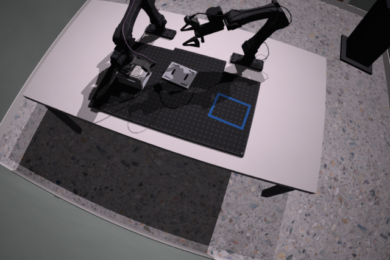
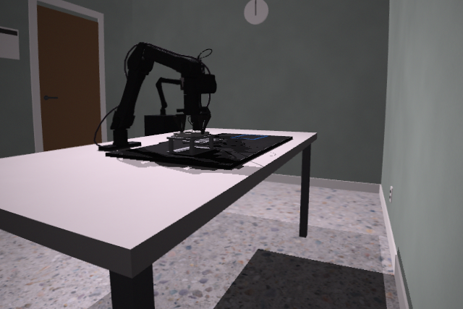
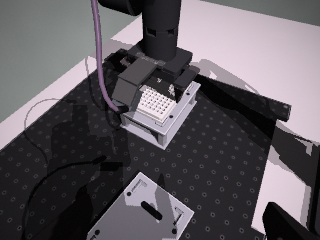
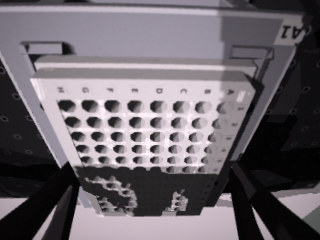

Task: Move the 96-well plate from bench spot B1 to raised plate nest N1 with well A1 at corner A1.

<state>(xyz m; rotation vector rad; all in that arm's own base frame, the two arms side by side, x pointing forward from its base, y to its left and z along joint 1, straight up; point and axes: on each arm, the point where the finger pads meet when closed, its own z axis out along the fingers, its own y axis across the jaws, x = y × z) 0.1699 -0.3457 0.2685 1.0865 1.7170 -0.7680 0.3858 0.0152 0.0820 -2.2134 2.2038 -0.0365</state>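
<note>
Right now my right hand is 1 cm above the 96-well plate. Round my right hand: grey plate nest (2 cm below).
</note>
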